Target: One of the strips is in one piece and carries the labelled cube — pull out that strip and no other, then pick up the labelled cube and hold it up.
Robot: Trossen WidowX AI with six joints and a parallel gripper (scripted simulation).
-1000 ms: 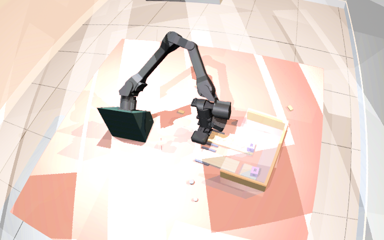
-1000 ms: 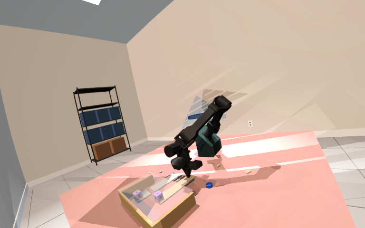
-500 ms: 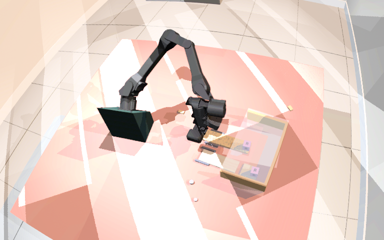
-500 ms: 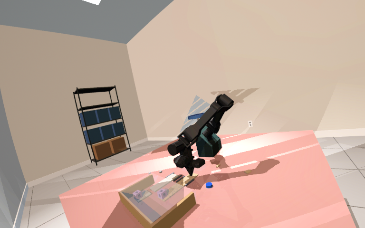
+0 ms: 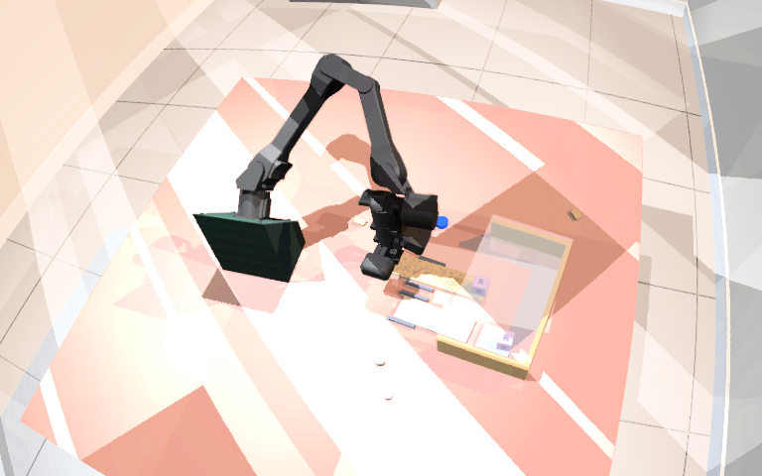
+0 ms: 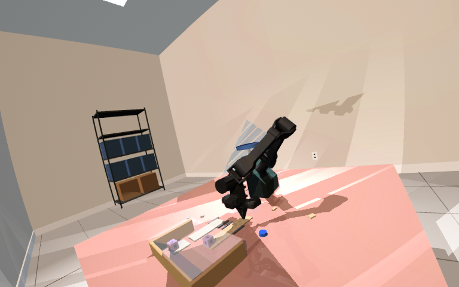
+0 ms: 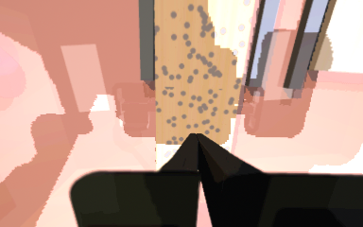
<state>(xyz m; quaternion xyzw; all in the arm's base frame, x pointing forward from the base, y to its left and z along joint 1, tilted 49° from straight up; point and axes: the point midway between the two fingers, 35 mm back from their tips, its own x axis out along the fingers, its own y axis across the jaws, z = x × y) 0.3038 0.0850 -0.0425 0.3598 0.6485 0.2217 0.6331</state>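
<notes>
Now: the blue disc 13 cm to the left of my gripper tip and 8 cm ahead of it.
</notes>
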